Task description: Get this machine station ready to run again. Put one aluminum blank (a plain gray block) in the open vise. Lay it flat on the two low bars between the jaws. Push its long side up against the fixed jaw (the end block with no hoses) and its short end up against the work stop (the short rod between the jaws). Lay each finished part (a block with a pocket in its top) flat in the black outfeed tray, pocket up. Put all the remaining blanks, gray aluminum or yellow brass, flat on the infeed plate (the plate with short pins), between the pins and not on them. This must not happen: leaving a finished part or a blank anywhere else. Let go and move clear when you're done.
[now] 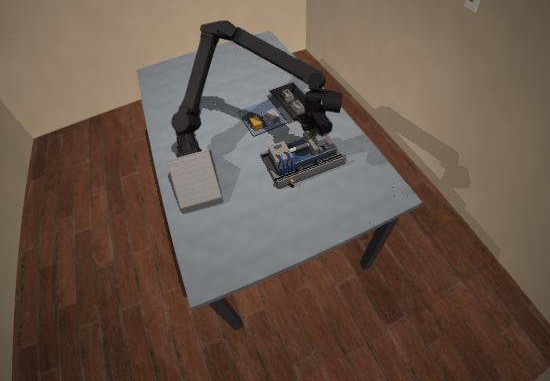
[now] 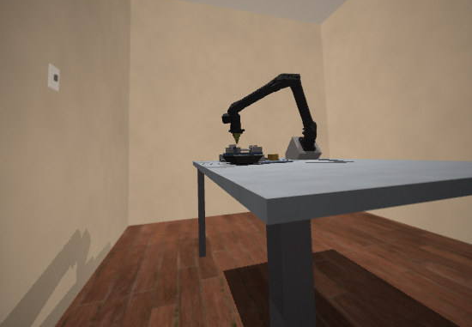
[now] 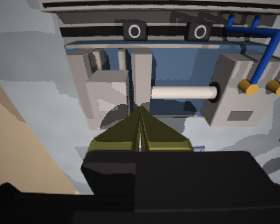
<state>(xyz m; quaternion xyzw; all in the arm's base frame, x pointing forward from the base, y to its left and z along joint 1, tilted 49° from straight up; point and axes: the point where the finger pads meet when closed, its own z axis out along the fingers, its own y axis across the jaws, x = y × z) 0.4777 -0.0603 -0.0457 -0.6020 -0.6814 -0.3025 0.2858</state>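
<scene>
My hand is 9 cm above the blue vise base and 4 cm past it. From my hand the other things lie so: yellow brass blank: 24 cm to the left, 18 cm behind, 10 cm below.
</scene>
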